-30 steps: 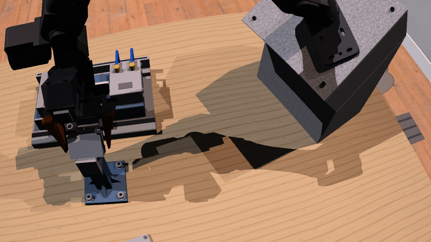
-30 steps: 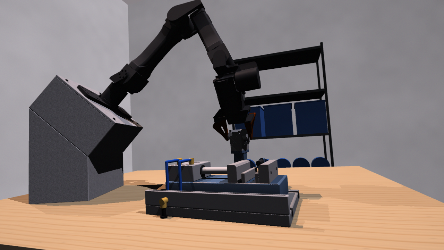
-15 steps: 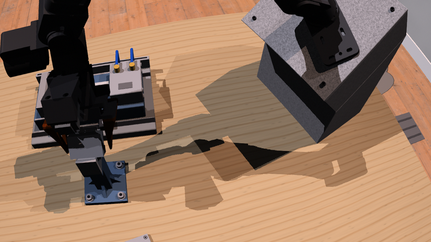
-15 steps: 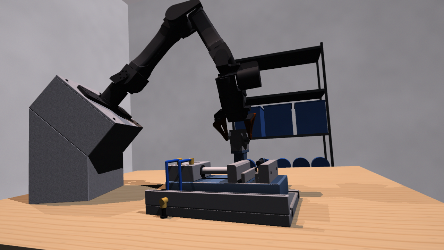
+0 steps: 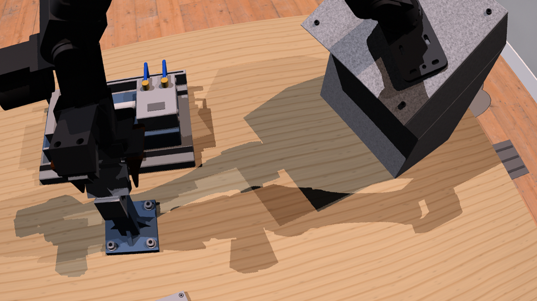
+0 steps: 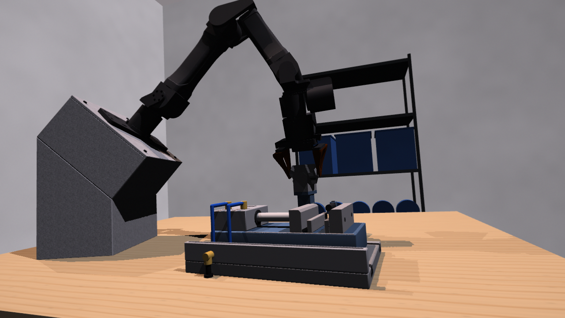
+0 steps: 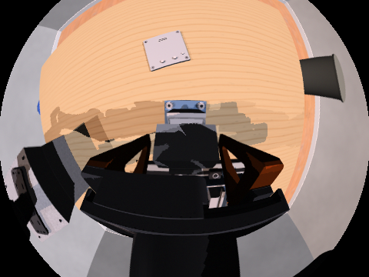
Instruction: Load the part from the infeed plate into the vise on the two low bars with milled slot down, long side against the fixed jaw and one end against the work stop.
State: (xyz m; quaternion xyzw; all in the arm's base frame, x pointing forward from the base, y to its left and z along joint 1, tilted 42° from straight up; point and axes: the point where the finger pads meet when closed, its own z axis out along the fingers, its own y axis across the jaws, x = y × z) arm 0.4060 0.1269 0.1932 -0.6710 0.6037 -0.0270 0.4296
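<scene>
My gripper is now 10 mm to the left of the grey part. From my hand the other things lie so: moving jaw 90 mm ahead, 190 mm to the right, 80 mm below; then cylinder rod 40 mm ahead, 190 mm to the right, 80 mm below; then work stop rod 120 mm ahead, 140 mm to the right, 70 mm below.
</scene>
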